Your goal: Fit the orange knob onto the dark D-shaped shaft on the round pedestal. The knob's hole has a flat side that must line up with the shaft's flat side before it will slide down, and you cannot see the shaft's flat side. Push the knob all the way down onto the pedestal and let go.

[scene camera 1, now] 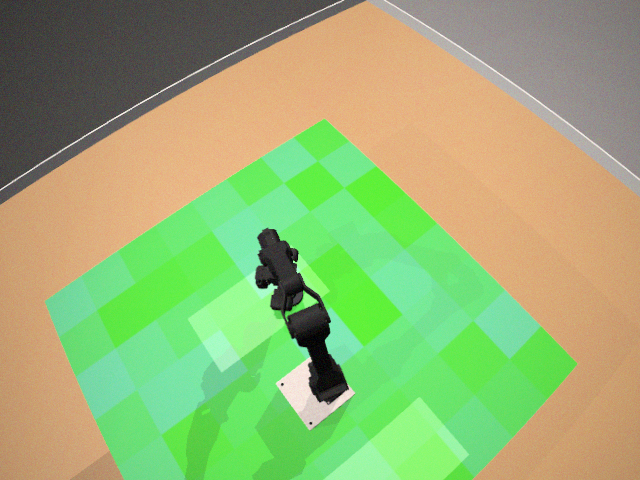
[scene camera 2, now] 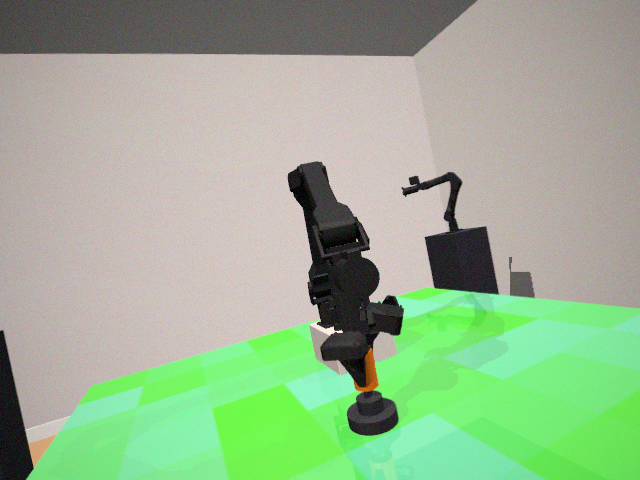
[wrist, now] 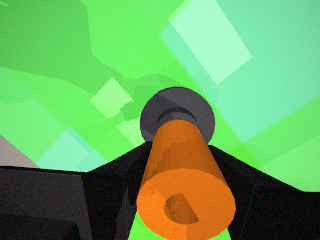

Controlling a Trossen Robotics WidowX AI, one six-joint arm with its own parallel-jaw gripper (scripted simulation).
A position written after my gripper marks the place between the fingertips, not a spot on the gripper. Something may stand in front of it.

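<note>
Gripper (scene camera 2: 365,380) carrying an orange knob; my gripper is visible in scene camera 1 (scene camera 1: 288,287) and in the wrist view (wrist: 178,148) too. A round pedestal (scene camera 2: 372,414) is present, visible also in the wrist view (wrist: 174,103).
</note>
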